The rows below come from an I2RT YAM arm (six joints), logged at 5 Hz.
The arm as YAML. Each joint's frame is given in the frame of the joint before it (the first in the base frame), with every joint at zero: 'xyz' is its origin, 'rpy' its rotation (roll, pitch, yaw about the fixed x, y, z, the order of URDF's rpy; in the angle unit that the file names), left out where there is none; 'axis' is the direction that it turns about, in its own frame. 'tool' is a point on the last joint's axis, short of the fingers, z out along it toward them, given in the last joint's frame.
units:
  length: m
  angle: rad
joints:
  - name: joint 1
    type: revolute
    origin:
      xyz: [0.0, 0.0, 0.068]
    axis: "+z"
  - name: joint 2
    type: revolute
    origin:
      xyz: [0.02, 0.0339, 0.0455]
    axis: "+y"
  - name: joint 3
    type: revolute
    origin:
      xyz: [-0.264, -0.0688, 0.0]
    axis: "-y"
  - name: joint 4
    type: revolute
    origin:
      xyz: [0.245, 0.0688, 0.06]
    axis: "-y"
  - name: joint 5
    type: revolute
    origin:
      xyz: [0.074, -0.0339, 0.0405]
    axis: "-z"
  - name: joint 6
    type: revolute
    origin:
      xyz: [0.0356, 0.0, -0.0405]
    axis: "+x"
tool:
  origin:
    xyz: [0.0, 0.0, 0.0]
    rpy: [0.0, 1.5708, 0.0]
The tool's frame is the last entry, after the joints.
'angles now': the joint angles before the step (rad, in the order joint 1, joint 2, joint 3, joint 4, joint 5, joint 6). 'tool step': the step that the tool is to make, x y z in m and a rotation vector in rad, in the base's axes. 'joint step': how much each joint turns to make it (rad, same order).
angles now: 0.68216 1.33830 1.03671 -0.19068 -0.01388 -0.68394
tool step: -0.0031 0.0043 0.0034 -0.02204 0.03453 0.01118
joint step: 0.01755 0.00861 0.03544 -0.06740 0.00308 0.00750
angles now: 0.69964 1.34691 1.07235 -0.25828 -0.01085 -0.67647
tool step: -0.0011 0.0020 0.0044 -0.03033 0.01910 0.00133
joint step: 0.00863 0.00882 0.03694 -0.06234 0.01184 -0.00536
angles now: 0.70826 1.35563 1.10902 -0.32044 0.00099 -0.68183
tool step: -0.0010 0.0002 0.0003 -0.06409 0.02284 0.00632
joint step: 0.00464 0.01168 0.03146 -0.07863 0.01752 -0.02881
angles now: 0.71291 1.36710 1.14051 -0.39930 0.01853 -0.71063
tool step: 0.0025 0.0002 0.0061 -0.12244 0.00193 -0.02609
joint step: 0.00442 0.03033 0.07506 -0.12343 0.08028 -0.05297
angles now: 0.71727 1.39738 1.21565 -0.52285 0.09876 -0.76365
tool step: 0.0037 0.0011 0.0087 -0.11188 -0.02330 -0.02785
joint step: 0.00510 0.03168 0.07561 -0.09262 0.09085 -0.05279
